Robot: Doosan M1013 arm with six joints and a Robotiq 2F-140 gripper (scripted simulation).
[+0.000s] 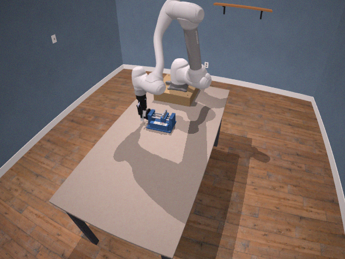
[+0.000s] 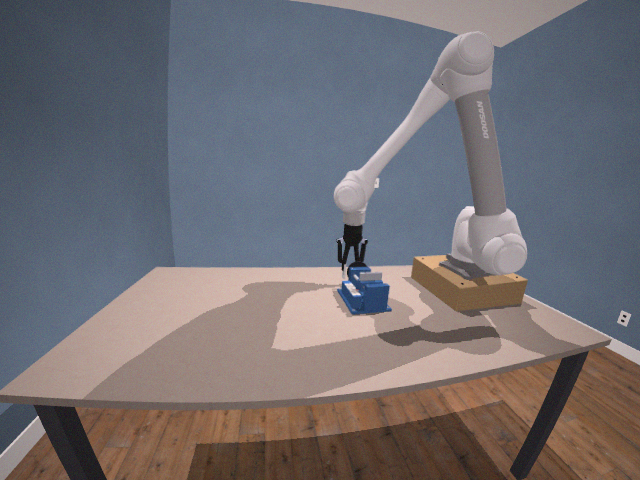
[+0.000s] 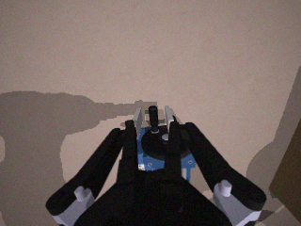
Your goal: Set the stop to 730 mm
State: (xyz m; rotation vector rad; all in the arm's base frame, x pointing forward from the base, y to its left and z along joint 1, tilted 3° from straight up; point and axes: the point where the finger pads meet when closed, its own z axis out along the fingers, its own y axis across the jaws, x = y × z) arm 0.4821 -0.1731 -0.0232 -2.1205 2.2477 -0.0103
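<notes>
Now: the black handwheel 20 mm to the left of my hand and 10 mm below it. From my hand the other things lie so: grey stop block: 170 mm to the left, 20 mm above.
</notes>
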